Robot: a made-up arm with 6 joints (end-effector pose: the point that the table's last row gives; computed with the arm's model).
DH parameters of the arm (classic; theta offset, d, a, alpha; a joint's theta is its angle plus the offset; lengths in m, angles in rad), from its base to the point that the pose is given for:
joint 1: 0 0.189 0 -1.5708
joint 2: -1.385 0 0.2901 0
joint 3: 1.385 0 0.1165 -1.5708
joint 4: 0 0.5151 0 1.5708
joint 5: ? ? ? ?
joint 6: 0 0.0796 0 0
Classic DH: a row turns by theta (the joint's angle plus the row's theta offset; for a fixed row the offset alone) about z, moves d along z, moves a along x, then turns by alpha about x.
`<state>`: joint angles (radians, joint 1 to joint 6).
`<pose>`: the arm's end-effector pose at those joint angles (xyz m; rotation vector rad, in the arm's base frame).
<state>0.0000 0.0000 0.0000 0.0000 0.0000 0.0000</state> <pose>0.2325 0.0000 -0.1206 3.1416 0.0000 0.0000</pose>
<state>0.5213 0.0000 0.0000 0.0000 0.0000 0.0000</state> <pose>0.2016 0.1158 -0.1206 3.0355 0.8096 0.0000</pose>
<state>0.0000 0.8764 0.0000 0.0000 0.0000 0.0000</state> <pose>-0.0891 0.0000 -0.1878 2.8448 0.0000 -1.3330</pose>
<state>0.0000 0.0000 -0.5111 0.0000 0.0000 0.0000</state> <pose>0.5005 0.0000 0.0429 3.0396 0.0000 0.7941</pose>
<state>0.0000 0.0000 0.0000 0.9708 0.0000 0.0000</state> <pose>0.2053 -0.0515 -0.1206 2.7787 -1.4657 0.0000</pose>
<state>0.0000 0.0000 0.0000 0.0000 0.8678 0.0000</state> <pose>0.1497 0.0000 -0.1401 2.8505 0.0000 -1.3208</pose>
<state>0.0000 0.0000 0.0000 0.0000 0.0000 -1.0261</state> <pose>0.2325 0.0000 -0.1206 2.7371 1.5420 0.0000</pose>
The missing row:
joint 5: 0 0 0.0624 -1.5708
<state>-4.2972 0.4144 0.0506 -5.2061 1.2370 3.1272</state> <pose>-0.0343 -0.0417 -0.1486 0.5271 -1.6935 1.0358</pose>
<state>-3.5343 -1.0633 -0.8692 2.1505 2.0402 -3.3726</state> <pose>-0.2318 0.0062 0.7234 1.0872 0.6836 -0.4821</pose>
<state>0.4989 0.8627 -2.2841 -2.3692 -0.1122 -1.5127</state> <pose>0.7156 0.4463 0.3113 -1.0932 1.4315 -0.1042</pose>
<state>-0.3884 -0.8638 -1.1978 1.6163 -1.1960 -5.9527</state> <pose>0.1429 -0.1631 0.7429 0.7184 1.6070 -1.8690</pose>
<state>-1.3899 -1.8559 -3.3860 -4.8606 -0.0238 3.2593</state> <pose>-0.1951 0.7135 -0.2481 -2.0925 -0.2363 0.1150</pose>
